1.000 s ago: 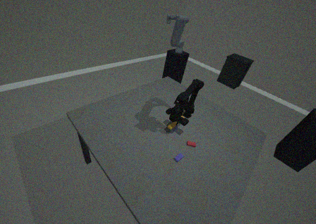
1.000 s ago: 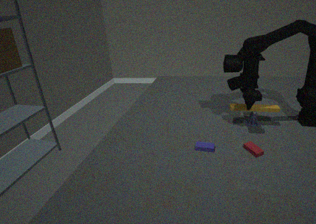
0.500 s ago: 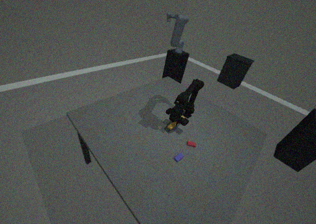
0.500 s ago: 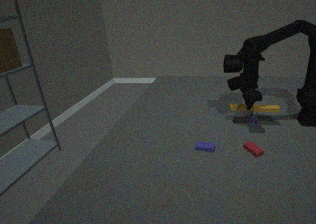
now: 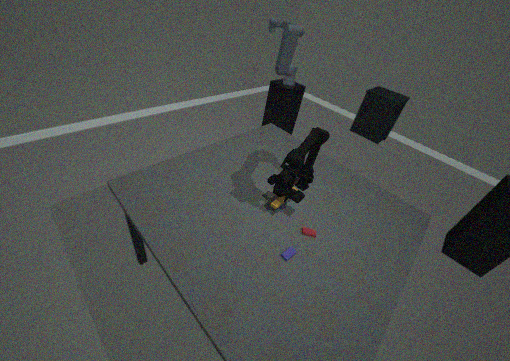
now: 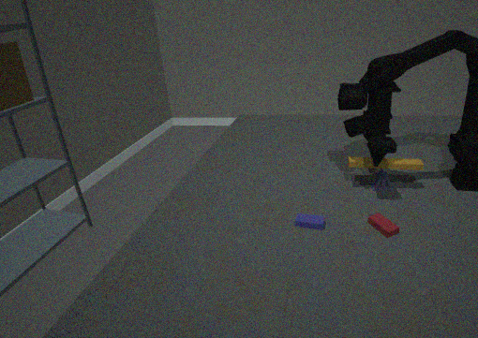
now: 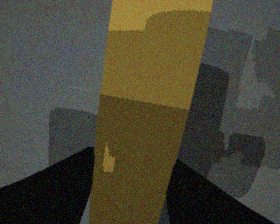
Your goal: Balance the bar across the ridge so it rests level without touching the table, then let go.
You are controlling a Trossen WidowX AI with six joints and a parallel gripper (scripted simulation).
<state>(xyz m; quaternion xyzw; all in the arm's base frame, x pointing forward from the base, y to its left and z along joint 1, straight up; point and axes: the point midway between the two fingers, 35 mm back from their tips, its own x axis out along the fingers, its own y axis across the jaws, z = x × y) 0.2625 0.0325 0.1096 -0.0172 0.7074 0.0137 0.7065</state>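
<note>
My gripper tip is now 30 mm past the yellow bar. The rest, counted from my gripper tip: purple block (190 mm to the left, 160 mm ahead, 70 mm below); then red block (190 mm to the left, 70 mm below, 10 mm behind).
</note>
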